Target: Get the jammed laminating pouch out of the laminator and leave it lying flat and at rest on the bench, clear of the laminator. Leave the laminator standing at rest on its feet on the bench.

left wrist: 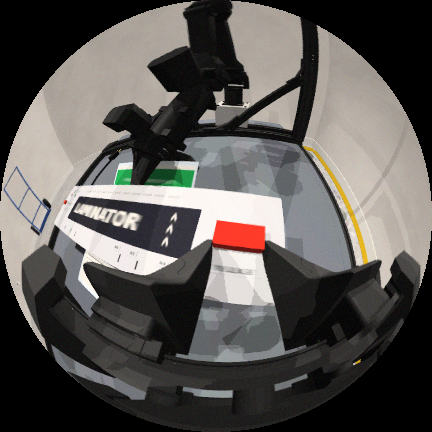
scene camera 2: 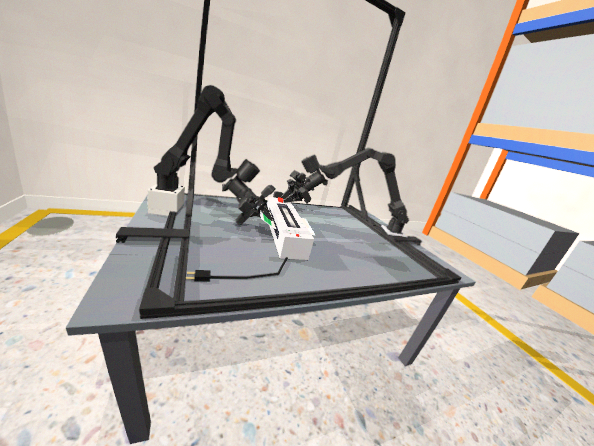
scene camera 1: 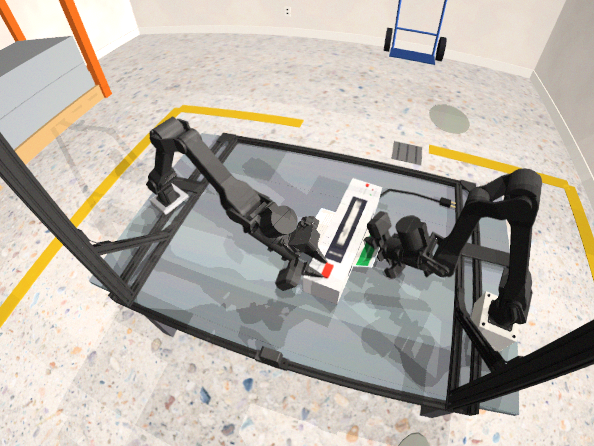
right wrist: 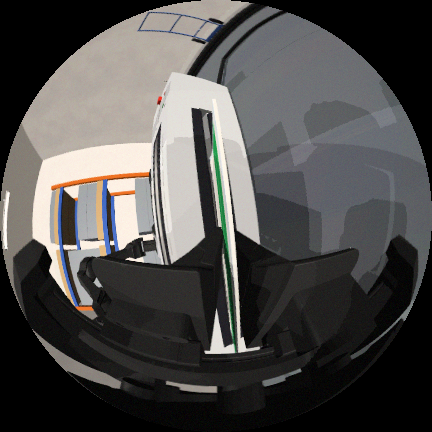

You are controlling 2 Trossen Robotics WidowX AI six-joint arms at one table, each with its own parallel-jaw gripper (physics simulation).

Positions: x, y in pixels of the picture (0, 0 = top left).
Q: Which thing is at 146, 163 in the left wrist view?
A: My right gripper.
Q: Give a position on a white laminator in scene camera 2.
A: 293, 240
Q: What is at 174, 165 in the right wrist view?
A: A white laminator.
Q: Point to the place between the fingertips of my right gripper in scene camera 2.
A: At 271, 221
